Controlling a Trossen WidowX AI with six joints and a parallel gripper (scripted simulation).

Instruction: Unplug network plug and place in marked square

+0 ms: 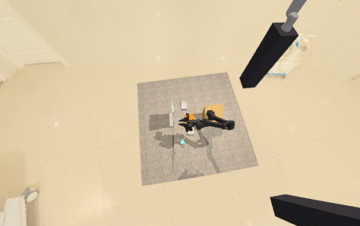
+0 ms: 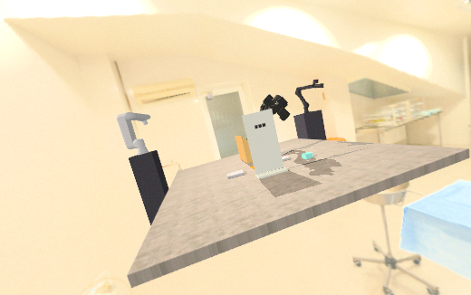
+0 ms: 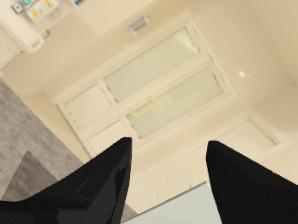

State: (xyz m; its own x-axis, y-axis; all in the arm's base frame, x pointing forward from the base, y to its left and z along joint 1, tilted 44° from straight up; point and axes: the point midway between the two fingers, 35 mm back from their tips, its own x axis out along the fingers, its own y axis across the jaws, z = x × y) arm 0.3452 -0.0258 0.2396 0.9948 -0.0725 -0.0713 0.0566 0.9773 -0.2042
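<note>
The network plug is 160 mm to the right of my gripper tip, 80 mm below it and 30 mm ahead of it. From my gripper tip the other things lie so: orange marked square: 350 mm below, 160 mm to the right, 150 mm behind; then teal block: 340 mm below, 120 mm to the left, 30 mm behind; then grey panel: 190 mm below, 160 mm to the right, 50 mm ahead.
</note>
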